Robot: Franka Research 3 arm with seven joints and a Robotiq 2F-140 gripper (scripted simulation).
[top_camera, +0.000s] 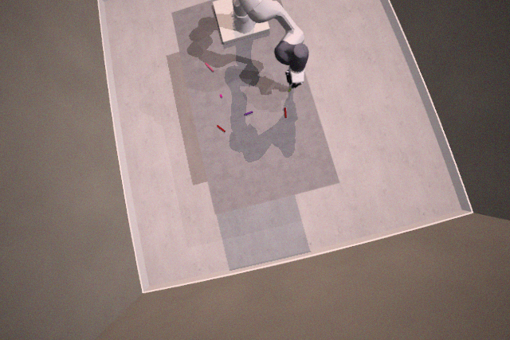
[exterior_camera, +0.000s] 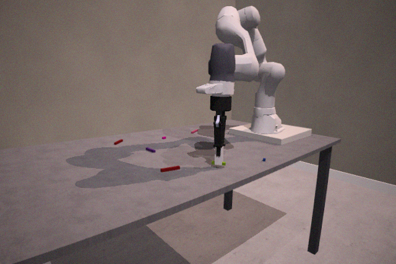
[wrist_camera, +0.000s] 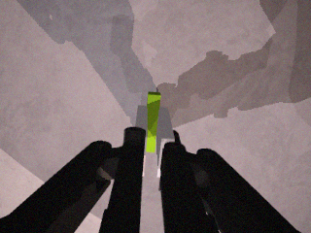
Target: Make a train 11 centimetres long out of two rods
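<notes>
Now: the purple rod 340 mm to the right of my hand, 80 mm ahead of it and 40 mm below it. Also, from my hand: red rod: 150 mm ahead, 90 mm to the right, 40 mm below; blue rod: 200 mm behind, 70 mm to the left, 40 mm below; lime rod: 30 mm below.
</notes>
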